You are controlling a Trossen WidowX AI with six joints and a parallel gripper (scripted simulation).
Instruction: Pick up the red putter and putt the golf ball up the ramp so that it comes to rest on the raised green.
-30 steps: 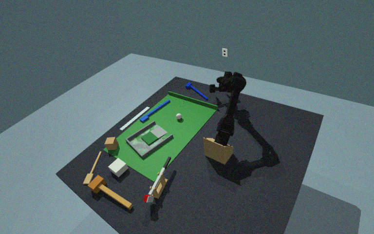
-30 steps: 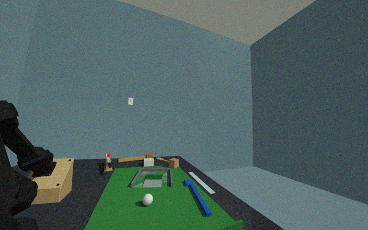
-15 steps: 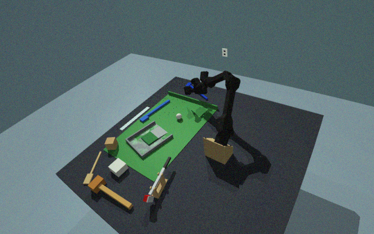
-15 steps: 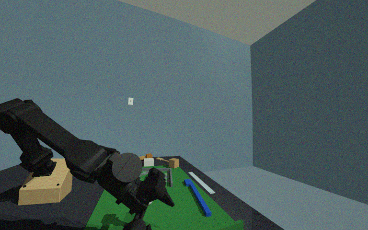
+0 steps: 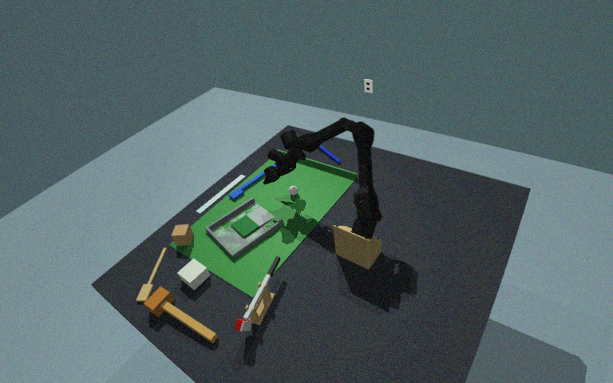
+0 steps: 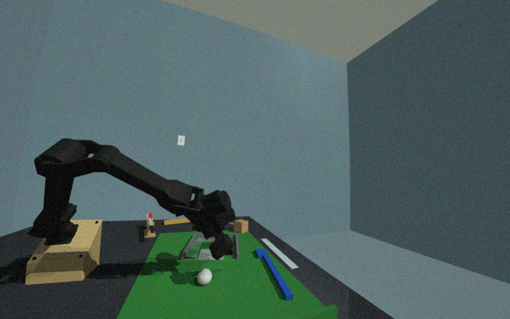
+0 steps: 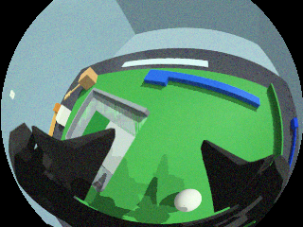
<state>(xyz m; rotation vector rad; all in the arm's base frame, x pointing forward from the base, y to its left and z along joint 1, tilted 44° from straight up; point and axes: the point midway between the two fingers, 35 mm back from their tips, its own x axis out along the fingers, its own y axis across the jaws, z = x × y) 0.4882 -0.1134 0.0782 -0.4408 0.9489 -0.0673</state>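
Right now the red putter is 310 mm behind my gripper tip, 450 mm to the left of it and 40 mm below it. Round my gripper tip: white strip 250 mm ahead, 90 mm to the left, 90 mm below; then white golf ball 80 mm behind, 50 mm to the right, 70 mm below; then wooden cube 180 mm ahead, 390 mm to the left, 60 mm below.
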